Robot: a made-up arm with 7 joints.
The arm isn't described. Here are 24 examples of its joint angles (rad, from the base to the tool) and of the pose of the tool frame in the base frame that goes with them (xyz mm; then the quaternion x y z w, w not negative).
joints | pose
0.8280 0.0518 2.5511 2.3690 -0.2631 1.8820 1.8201 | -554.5 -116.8 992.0 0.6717 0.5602 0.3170 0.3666
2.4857 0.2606 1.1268 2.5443 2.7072 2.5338 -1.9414 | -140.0 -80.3 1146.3 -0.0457 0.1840 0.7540 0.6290
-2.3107 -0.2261 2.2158 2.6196 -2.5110 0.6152 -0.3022 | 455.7 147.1 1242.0 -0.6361 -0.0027 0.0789 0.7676
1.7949 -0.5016 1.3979 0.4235 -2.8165 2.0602 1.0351 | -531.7 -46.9 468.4 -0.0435 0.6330 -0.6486 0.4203
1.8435 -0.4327 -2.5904 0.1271 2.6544 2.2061 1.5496 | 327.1 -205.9 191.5 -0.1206 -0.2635 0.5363 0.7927
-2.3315 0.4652 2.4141 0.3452 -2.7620 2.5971 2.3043 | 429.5 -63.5 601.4 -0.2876 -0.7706 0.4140 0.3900
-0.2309 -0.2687 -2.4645 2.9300 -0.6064 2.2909 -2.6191 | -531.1 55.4 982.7 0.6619 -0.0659 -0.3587 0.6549
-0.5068 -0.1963 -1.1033 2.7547 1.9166 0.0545 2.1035 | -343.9 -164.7 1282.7 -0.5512 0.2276 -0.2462 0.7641
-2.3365 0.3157 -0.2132 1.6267 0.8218 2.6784 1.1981 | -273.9 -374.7 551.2 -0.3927 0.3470 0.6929 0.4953
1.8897 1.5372 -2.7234 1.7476 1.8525 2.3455 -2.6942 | 203.8 533.2 776.1 -0.1790 0.6299 0.7548 0.0388
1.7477 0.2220 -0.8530 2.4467 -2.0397 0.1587 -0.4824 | 146.7 493.3 1140.8 -0.5492 -0.1638 0.6807 0.4563
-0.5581 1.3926 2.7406 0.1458 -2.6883 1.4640 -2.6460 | -215.7 343.5 734.8 -0.9147 0.1412 0.0829 0.3694
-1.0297 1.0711 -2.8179 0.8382 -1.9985 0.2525 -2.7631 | -465.7 167.6 853.9 -0.9330 -0.2470 -0.0589 0.2550
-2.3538 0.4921 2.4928 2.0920 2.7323 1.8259 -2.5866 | 103.3 -115.3 1297.1 0.2378 0.4683 -0.7020 0.4809
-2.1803 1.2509 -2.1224 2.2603 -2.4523 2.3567 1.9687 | -451.7 -432.0 890.8 -0.3681 0.7575 0.2825 0.4592
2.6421 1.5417 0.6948 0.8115 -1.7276 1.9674 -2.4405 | -153.5 -163.2 -95.9 0.7707 0.1140 0.5966 0.1929
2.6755 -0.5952 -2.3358 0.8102 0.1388 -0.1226 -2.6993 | 621.0 175.7 158.9 0.0486 0.4643 0.8488 0.2483
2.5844 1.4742 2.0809 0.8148 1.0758 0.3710 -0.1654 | -190.2 -558.0 700.7 -0.3339 0.8958 -0.1787 0.2325
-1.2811 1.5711 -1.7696 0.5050 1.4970 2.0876 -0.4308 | -386.5 -30.8 293.0 0.0092 0.7938 0.5697 0.2127
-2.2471 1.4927 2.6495 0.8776 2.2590 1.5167 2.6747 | 131.7 -125.4 1082.5 0.2760 0.6889 -0.6460 0.1788
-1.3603 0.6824 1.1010 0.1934 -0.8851 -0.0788 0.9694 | 298.9 237.4 174.8 0.8844 -0.1360 -0.1453 0.4221
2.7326 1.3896 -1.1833 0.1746 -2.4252 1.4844 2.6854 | 378.5 226.3 342.9 -0.1141 -0.1426 0.9584 0.2195
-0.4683 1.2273 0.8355 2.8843 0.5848 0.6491 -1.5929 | 842.4 -298.8 626.5 0.4912 -0.3470 0.6589 0.4519
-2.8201 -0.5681 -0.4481 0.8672 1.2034 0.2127 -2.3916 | -540.1 181.5 630.0 -0.1326 -0.3096 -0.6226 0.7063
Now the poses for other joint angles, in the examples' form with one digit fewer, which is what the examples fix.
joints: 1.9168 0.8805 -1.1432 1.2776 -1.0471 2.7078 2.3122
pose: 318 214 533 -0.403 -0.805 0.166 0.402
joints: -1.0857 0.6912 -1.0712 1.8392 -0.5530 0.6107 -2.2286
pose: -294 -799 660 0.504 0.642 -0.189 0.546
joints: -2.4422 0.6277 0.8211 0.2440 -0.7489 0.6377 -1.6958
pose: 166 -171 22 0.798 0.190 0.405 0.404
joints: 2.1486 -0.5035 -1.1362 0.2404 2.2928 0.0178 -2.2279
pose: 78 189 117 0.826 0.235 0.342 0.382
